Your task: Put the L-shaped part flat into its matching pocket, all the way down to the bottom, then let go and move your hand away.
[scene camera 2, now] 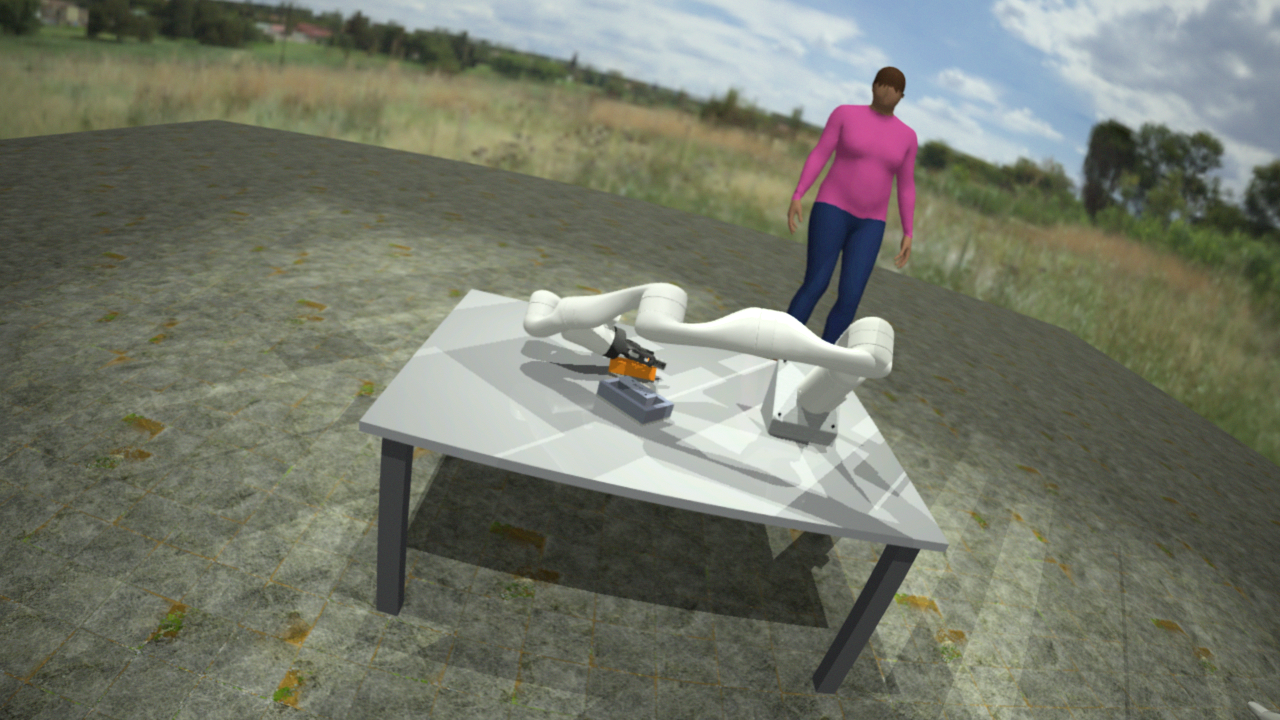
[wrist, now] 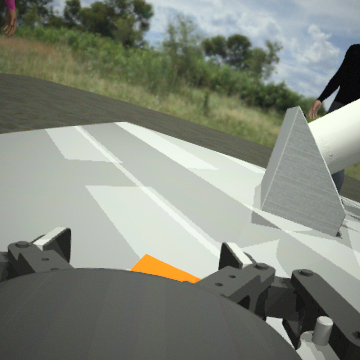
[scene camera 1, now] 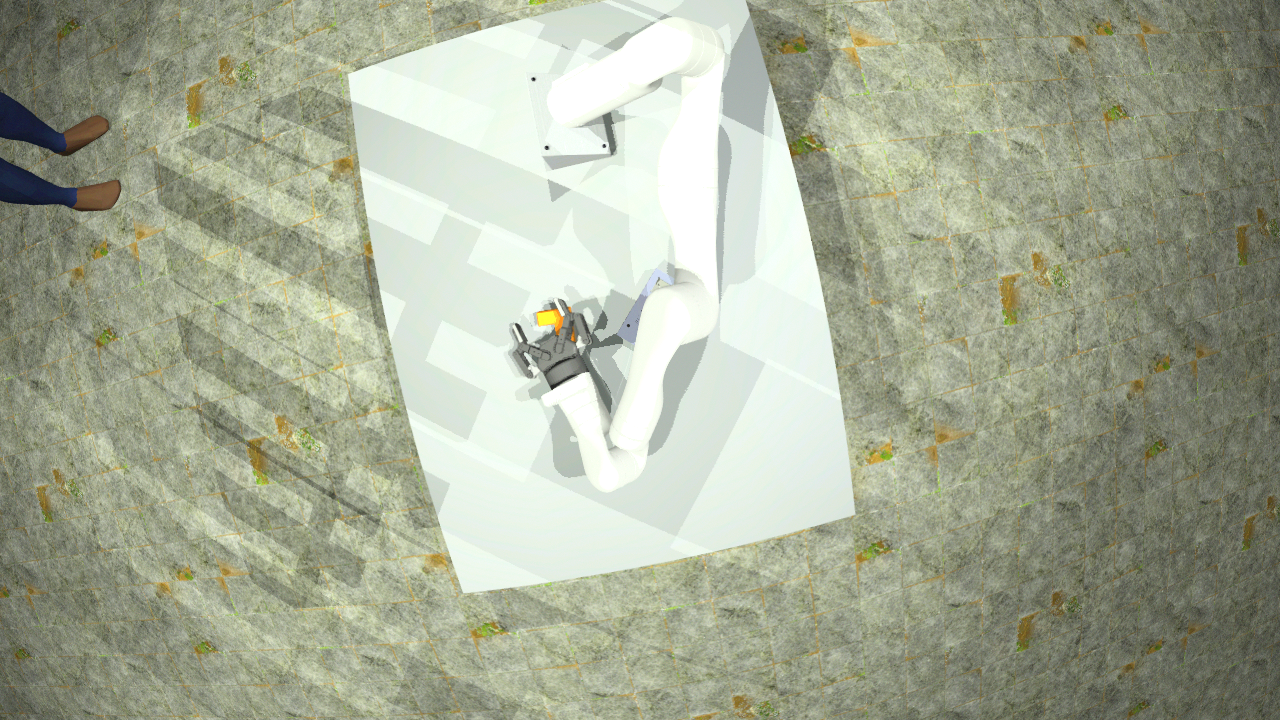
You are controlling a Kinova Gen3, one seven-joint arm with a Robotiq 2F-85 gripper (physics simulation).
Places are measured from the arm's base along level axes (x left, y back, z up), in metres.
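Pixels of known places: gripper, fingertip midpoint: point(scene camera 2: 659, 361) point(wrist: 144, 252) point(scene camera 1: 535, 311); arm's base, link origin: point(scene camera 2: 815, 394) point(wrist: 312, 151) point(scene camera 1: 567, 105).
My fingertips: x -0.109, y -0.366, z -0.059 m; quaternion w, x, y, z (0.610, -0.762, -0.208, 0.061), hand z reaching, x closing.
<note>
Ahead of a thing's pixels: the offset from my fingertips to its top centre. Level surfaces: height alone.
The orange L-shaped part @[dy -0.057, dx +0.032, dz +0.003 m] point(scene camera 1: 546, 316) point(scene camera 2: 632, 367) point(wrist: 162, 268) lies on the white table @[dz -0.034 m] point(scene camera 1: 760, 447) point(scene camera 2: 500, 420), just beside the blue-grey pocket block @[dy -0.035, dx +0.220, dz +0.002 m] point(scene camera 2: 637, 399). In the overhead view the block point(scene camera 1: 637, 315) is mostly hidden by my arm. My gripper point(scene camera 1: 546, 329) point(scene camera 2: 636, 350) point(wrist: 144, 252) is open, low over the table, with its fingers on either side of the orange part. The fingers do not press on it. In the wrist view only a corner of the part shows above the gripper body.
The arm's grey base mount point(scene camera 1: 577, 136) point(scene camera 2: 790, 413) point(wrist: 300, 186) stands at the far end of the table. A person in pink point(scene camera 2: 855, 179) stands behind the table, with feet near the overhead view's left edge point(scene camera 1: 89, 135). Another person in black point(wrist: 344, 76) stands behind the mount.
</note>
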